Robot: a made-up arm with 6 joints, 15 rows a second.
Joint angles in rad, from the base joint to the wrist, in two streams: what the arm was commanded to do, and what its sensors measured. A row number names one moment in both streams.
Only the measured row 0 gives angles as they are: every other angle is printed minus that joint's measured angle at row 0.
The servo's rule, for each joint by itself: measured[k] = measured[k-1] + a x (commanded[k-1-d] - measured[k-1]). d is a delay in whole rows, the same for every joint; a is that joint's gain. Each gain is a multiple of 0.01, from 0.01 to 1. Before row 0 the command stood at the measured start. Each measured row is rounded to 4 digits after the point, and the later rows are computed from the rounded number. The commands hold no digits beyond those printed.
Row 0, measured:
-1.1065 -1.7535 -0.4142 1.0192 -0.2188 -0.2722
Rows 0 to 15, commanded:
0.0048 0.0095 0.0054 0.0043 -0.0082 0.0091
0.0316 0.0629 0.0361 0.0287 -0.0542 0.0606
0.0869 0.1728 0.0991 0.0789 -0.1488 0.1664
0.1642 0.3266 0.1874 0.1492 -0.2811 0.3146
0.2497 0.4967 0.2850 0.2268 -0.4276 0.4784
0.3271 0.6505 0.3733 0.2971 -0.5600 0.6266
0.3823 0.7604 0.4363 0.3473 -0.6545 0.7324
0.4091 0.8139 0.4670 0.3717 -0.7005 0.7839
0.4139 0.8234 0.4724 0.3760 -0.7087 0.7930
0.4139 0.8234 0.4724 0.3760 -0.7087 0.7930
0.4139 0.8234 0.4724 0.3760 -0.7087 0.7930
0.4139 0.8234 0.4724 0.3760 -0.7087 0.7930
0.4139 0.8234 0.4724 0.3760 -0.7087 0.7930
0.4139 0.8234 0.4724 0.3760 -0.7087 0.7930
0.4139 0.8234 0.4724 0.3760 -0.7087 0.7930
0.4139 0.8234 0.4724 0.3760 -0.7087 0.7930
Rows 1 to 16, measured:
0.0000 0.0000 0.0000 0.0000 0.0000 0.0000
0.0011 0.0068 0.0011 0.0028 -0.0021 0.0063
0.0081 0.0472 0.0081 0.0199 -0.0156 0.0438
0.0262 0.1376 0.0263 0.0588 -0.0502 0.1284
0.0579 0.2737 0.0585 0.1185 -0.1102 0.2569
0.1020 0.4343 0.1038 0.1900 -0.1927 0.4097
0.1538 0.5900 0.1577 0.2607 -0.2882 0.5594
0.2064 0.7127 0.2134 0.3179 -0.3834 0.6788
0.2530 0.7856 0.2641 0.3534 -0.4658 0.7513
0.2900 0.8128 0.3058 0.3683 -0.5290 0.7801
0.3185 0.8204 0.3391 0.3734 -0.5757 0.7890
0.3404 0.8226 0.3658 0.3751 -0.6103 0.7918
0.3573 0.8232 0.3871 0.3757 -0.6359 0.7926
0.3703 0.8233 0.4042 0.3759 -0.6548 0.7929
0.3803 0.8234 0.4178 0.3760 -0.6688 0.7930
0.3880 0.8234 0.4287 0.3760 -0.6792 0.7930
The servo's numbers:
d 1
a 0.23 0.72 0.20 0.66 0.26 0.69

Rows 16 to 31, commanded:
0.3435 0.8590 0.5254 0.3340 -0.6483 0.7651
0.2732 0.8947 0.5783 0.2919 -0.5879 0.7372
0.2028 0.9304 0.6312 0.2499 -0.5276 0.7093
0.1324 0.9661 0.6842 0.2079 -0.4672 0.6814
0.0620 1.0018 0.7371 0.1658 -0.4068 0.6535
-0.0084 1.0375 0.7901 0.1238 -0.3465 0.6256
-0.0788 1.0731 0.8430 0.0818 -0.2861 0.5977
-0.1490 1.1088 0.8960 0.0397 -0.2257 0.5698
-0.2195 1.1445 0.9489 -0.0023 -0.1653 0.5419
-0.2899 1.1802 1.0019 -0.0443 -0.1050 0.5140
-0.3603 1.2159 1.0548 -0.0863 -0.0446 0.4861
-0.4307 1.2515 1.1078 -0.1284 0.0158 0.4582
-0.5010 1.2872 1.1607 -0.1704 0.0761 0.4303
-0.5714 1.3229 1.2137 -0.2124 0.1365 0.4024
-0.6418 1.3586 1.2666 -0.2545 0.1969 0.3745
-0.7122 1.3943 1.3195 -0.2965 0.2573 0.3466
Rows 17 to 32, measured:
0.3940 0.8234 0.4374 0.3760 -0.6869 0.7930
0.3824 0.8490 0.4550 0.3483 -0.6769 0.7737
0.3573 0.8819 0.4797 0.3111 -0.6538 0.7485
0.3218 0.9168 0.5100 0.2707 -0.6210 0.7215
0.2782 0.9523 0.5448 0.2293 -0.5810 0.6938
0.2285 0.9879 0.5833 0.1874 -0.5357 0.6660
0.1740 1.0236 0.6247 0.1454 -0.4865 0.6381
0.1159 1.0592 0.6684 0.1034 -0.4344 0.6102
0.0550 1.0949 0.7139 0.0614 -0.3801 0.5823
-0.0081 1.1306 0.7609 0.0194 -0.3243 0.5544
-0.0729 1.1663 0.8091 -0.0226 -0.2673 0.5265
-0.1390 1.2020 0.8582 -0.0646 -0.2094 0.4986
-0.2061 1.2376 0.9081 -0.1067 -0.1508 0.4707
-0.2739 1.2733 0.9586 -0.1487 -0.0918 0.4428
-0.3423 1.3090 1.0096 -0.1907 -0.0324 0.4149
-0.4112 1.3447 1.0610 -0.2328 0.0272 0.3870

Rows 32 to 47, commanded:
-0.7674 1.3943 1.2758 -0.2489 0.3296 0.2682
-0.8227 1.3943 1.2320 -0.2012 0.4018 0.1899
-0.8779 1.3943 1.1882 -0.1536 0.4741 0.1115
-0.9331 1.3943 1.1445 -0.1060 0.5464 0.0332
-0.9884 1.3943 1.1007 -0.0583 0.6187 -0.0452
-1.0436 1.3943 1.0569 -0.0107 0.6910 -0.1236
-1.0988 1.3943 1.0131 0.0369 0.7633 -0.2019
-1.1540 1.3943 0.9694 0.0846 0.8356 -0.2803
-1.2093 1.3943 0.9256 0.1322 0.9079 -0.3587
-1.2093 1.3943 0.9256 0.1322 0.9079 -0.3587
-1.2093 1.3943 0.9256 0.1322 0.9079 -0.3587
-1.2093 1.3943 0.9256 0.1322 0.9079 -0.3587
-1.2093 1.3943 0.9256 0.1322 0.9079 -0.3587
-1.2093 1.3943 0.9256 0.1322 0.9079 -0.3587
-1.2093 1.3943 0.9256 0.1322 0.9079 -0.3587
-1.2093 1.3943 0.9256 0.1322 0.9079 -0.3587
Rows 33 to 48, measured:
-0.4804 1.3804 1.1127 -0.2748 0.0870 0.3591
-0.5464 1.3904 1.1453 -0.2577 0.1501 0.2964
-0.6099 1.3932 1.1626 -0.2204 0.2155 0.2229
-0.6715 1.3940 1.1677 -0.1763 0.2827 0.1460
-0.7317 1.3942 1.1631 -0.1299 0.3513 0.0682
-0.7907 1.3943 1.1506 -0.0826 0.4208 -0.0100
-0.8489 1.3943 1.1319 -0.0351 0.4911 -0.0884
-0.9064 1.3943 1.1081 0.0124 0.5619 -0.1667
-0.9633 1.3943 1.0804 0.0601 0.6331 -0.2451
-1.0199 1.3943 1.0494 0.1077 0.7045 -0.3235
-1.0635 1.3943 1.0246 0.1239 0.7574 -0.3478
-1.0970 1.3943 1.0048 0.1294 0.7965 -0.3553
-1.1228 1.3943 0.9890 0.1312 0.8255 -0.3576
-1.1427 1.3943 0.9763 0.1319 0.8469 -0.3584
-1.1580 1.3943 0.9662 0.1321 0.8628 -0.3586
-1.1698 1.3943 0.9581 0.1322 0.8745 -0.3587

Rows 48 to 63, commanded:
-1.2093 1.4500 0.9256 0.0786 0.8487 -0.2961
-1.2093 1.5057 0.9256 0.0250 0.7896 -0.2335
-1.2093 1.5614 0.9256 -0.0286 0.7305 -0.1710
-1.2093 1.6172 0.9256 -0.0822 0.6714 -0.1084
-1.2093 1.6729 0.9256 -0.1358 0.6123 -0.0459
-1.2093 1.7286 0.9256 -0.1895 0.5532 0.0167
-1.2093 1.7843 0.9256 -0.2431 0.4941 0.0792
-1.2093 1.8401 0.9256 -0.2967 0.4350 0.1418
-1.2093 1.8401 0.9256 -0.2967 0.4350 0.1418
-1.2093 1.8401 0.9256 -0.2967 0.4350 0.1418
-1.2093 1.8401 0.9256 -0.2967 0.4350 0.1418
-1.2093 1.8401 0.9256 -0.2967 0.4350 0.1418
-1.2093 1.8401 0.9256 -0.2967 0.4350 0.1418
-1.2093 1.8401 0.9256 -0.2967 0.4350 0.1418
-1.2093 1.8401 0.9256 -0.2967 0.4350 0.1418
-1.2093 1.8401 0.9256 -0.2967 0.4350 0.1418
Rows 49 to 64, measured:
-1.1789 1.3943 0.9516 0.1322 0.8832 -0.3587
-1.1859 1.4344 0.9464 0.0968 0.8742 -0.3155
-1.1913 1.4857 0.9422 0.0494 0.8522 -0.2589
-1.1954 1.5402 0.9389 -0.0021 0.8206 -0.1982
-1.1986 1.5956 0.9362 -0.0550 0.7818 -0.1362
-1.2011 1.6513 0.9341 -0.1083 0.7377 -0.0739
-1.2030 1.7070 0.9324 -0.1619 0.6897 -0.0114
-1.2044 1.7627 0.9310 -0.2155 0.6388 0.0511
-1.2055 1.8184 0.9299 -0.2691 0.5858 0.1137
-1.2064 1.8340 0.9290 -0.2873 0.5466 0.1331
-1.2071 1.8384 0.9283 -0.2935 0.5176 0.1391
-1.2076 1.8396 0.9278 -0.2956 0.4961 0.1410
-1.2080 1.8400 0.9274 -0.2963 0.4802 0.1416
-1.2083 1.8401 0.9270 -0.2966 0.4684 0.1417
-1.2085 1.8401 0.9267 -0.2967 0.4597 0.1418
-1.2087 1.8401 0.9265 -0.2967 0.4533 0.1418

